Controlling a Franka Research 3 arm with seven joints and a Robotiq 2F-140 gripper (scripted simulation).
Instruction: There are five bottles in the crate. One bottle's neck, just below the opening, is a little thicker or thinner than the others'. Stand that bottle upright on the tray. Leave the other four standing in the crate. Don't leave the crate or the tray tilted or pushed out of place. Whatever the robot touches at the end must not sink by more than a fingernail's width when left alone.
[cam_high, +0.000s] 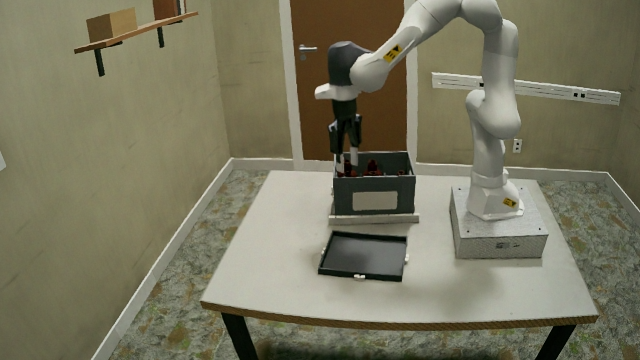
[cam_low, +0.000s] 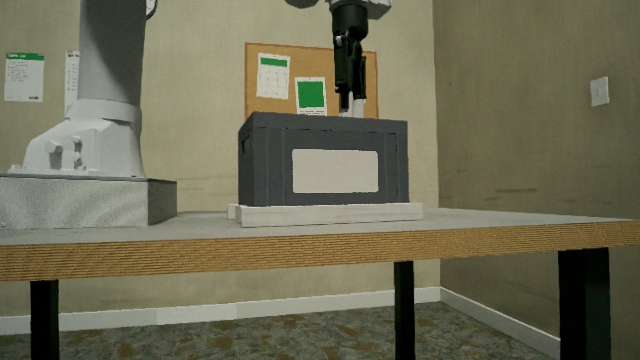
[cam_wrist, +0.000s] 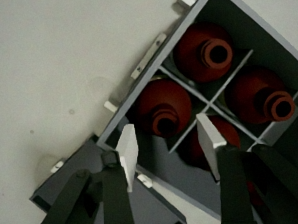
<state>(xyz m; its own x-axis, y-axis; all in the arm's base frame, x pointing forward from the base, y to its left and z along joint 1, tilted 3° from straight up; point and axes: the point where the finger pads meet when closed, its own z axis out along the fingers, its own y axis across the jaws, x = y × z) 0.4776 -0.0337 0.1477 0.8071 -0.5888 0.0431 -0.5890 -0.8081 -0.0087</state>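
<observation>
My gripper is now 80 mm past the dark grey crate, 50 mm to the left of it and 130 mm above it. Also, from my hand: dark tray: 90 mm behind, 230 mm to the left, 200 mm below.
</observation>
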